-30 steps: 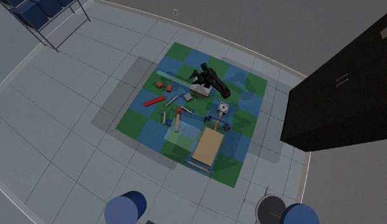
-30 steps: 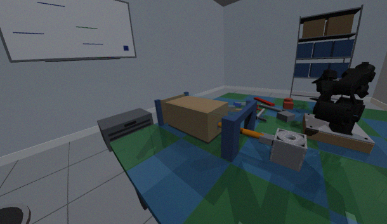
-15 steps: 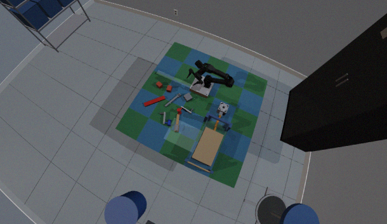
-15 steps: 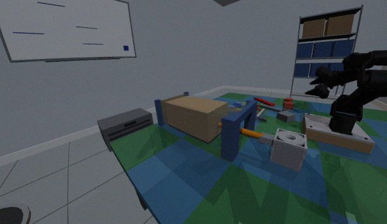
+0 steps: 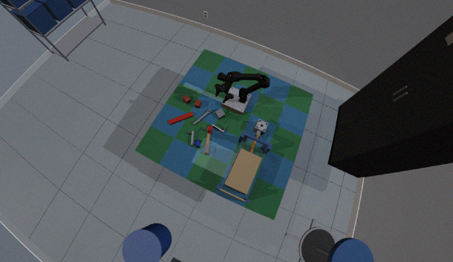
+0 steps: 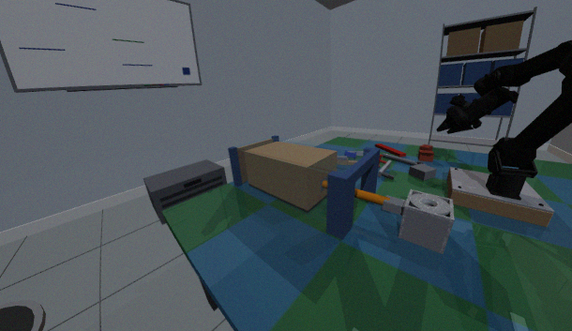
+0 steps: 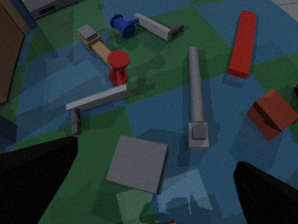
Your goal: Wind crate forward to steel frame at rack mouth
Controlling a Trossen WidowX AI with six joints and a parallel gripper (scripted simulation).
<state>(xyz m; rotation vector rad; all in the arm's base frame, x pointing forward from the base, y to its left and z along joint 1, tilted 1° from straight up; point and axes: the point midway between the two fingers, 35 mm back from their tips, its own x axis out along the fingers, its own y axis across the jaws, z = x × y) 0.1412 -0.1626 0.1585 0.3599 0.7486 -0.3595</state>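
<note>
Right now my gripper tip is 190 mm short of the grey crank arm, 60 mm to the right of it and 160 mm above it. Round my gripper tip: grey block: 40 mm ahead, 30 mm to the left, 170 mm below; red knob: 220 mm ahead, 20 mm to the left, 150 mm below; wooden-handled brush: 350 mm ahead, 50 mm to the left, 160 mm below.
</note>
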